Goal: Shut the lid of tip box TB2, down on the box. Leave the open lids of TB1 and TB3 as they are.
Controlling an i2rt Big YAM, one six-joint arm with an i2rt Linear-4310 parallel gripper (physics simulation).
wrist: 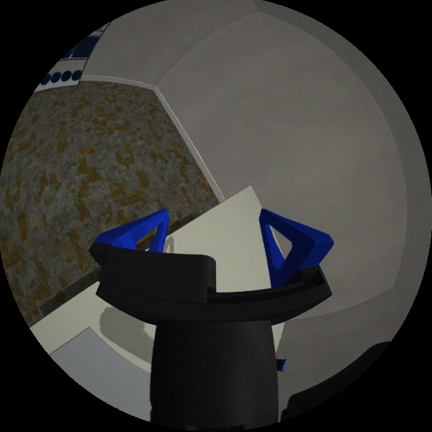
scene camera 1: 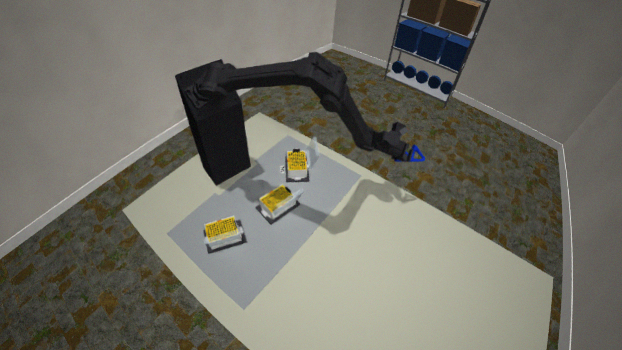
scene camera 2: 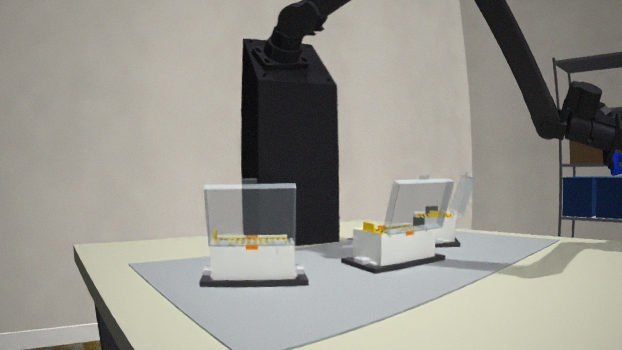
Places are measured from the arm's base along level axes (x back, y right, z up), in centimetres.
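Pixels of known places: gripper, fingertip midpoint: (scene camera 1: 418,159); arm's base, link origin: (scene camera 1: 203,91) (scene camera 2: 279,60).
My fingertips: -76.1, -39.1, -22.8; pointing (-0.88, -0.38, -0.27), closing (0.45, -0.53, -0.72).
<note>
For each thing: its top centre in the pictures, then the offset to it from my fingertips, as dx, dy, dz. "spot": a spot on its surface instead. Level surfaces: height alone.
- near-left box, surface spot: (scene camera 2: 252,264) spot: +47.3, +66.7, -16.4
- far box, top centre: (scene camera 2: 428,212) (scene camera 1: 294,159) +48.8, +19.3, -13.0
- grey mat, surface height: dz -19.5
- cream table, surface height: dz -19.8
Three white tip boxes with yellow tip racks stand on dark bases; their labels are unreadable, so I cannot tell which is TB2. The near-left box (scene camera 1: 223,240) (scene camera 2: 252,264) has its clear lid (scene camera 2: 250,210) upright. The middle box (scene camera 1: 280,206) (scene camera 2: 410,247) is turned, its lid (scene camera 1: 297,194) (scene camera 2: 422,200) open and leaning back. The far box (scene camera 1: 297,172) (scene camera 2: 448,232) has its lid (scene camera 1: 313,152) (scene camera 2: 463,194) open. My gripper (scene camera 1: 419,154) (wrist: 213,213) is open and empty, high and well to the right of the boxes. Its blue fingers are partly cut off in scene camera 2.
The boxes stand on a grey mat (scene camera 1: 245,285) (scene camera 2: 280,320) on the cream table (scene camera 1: 425,265) (scene camera 2: 565,310). The black arm pedestal (scene camera 1: 220,140) (scene camera 2: 295,150) stands behind them. A shelf rack (scene camera 1: 460,72) with bins stands by the far wall.
</note>
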